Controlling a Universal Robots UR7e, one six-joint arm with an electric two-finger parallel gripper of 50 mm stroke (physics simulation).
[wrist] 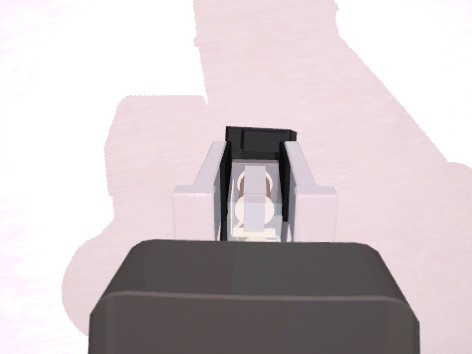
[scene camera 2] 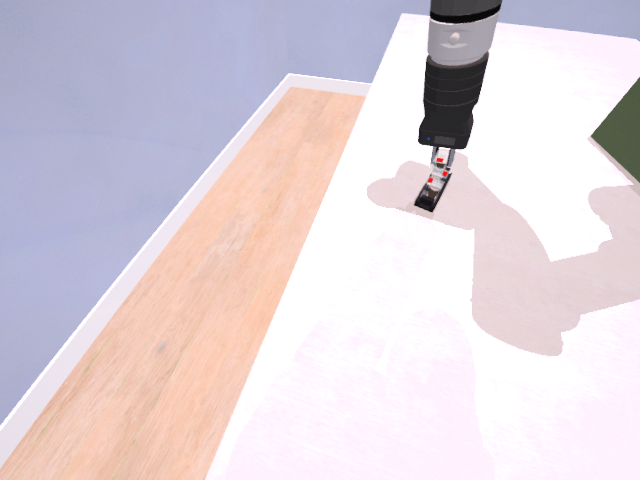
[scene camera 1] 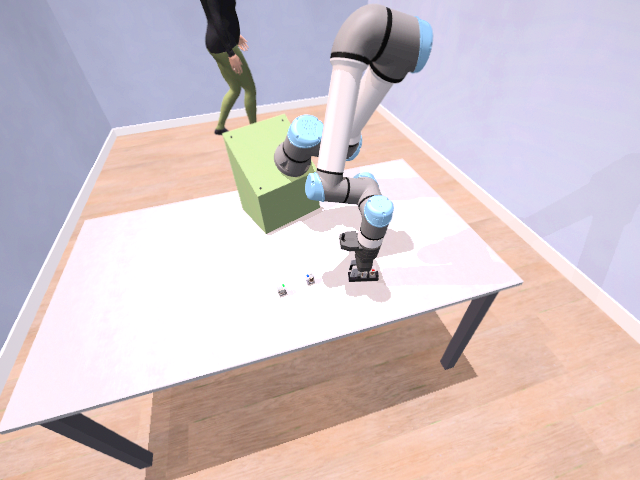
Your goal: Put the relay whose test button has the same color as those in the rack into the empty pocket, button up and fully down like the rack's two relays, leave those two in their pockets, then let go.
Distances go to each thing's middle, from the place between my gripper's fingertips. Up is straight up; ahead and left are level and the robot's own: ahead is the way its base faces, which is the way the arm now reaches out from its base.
Labels:
The black rack [wrist: 252,143] is 40 mm to the left of my hand and 30 mm below it.

